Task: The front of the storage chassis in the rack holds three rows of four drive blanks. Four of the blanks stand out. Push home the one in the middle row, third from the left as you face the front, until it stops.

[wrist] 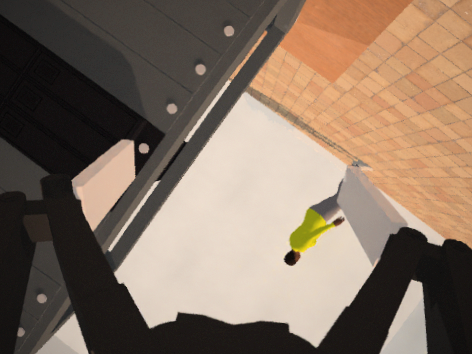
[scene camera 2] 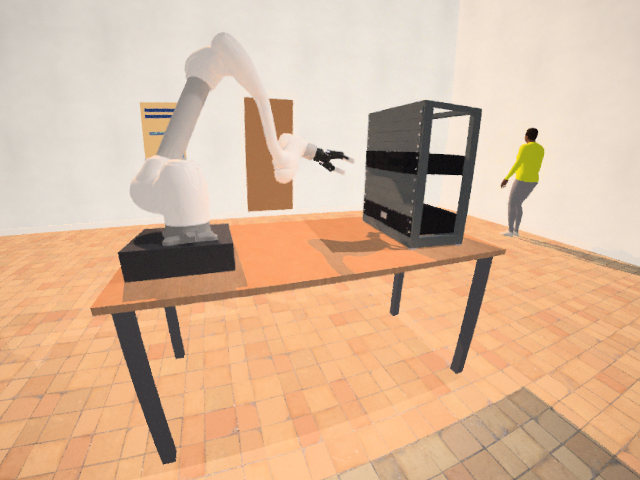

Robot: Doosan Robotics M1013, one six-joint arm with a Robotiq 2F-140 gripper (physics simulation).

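Seen in the pictures: gripper, fingertip midpoint: (wrist: 238,171) (scene camera 2: 349,167); arm's base, link origin: (scene camera 2: 189,237).
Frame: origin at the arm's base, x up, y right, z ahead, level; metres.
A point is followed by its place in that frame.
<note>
The rack (scene camera 2: 465,196) @[z 1.094, x 0.138, y 0.345 m] (wrist: 200,135) @[z 1.203, x 0.202, y -0.132 m] stands on the right part of the table. The storage chassis (scene camera 2: 391,162) @[z 0.829, x 0.266, y 0.131 m] (wrist: 75,120) @[z 0.926, x 0.262, y -0.136 m] is a black band across its front, above mid-height. In the wrist view, part of the dark chassis front shows at the left, with several drive blanks (wrist: 27,96) @[z 0.914, x 0.270, y -0.089 m] faintly outlined. Which blanks stand out is too dark to tell, and the named blank cannot be picked out. My gripper (scene camera 2: 345,165) @[z 0.902, x 0.215, y -0.284 m] (wrist: 238,171) @[z 0.902, x 0.215, y -0.284 m] is open and empty, in front of the rack at about chassis height, with a gap to it. In the wrist view, one pale fingertip covers part of the chassis end.
A black unit (scene camera 2: 398,219) @[z 0.864, x 0.015, y 0.171 m] with a pale label sits low in the rack. Grey panels with pale screws lie above and below the chassis. The rack stands on a wooden table (scene camera 2: 279,258) @[z 0.306, x -0.093, y 0.119 m]. A person in a yellow top (scene camera 2: 529,162) (wrist: 306,232) stands beyond the rack.
</note>
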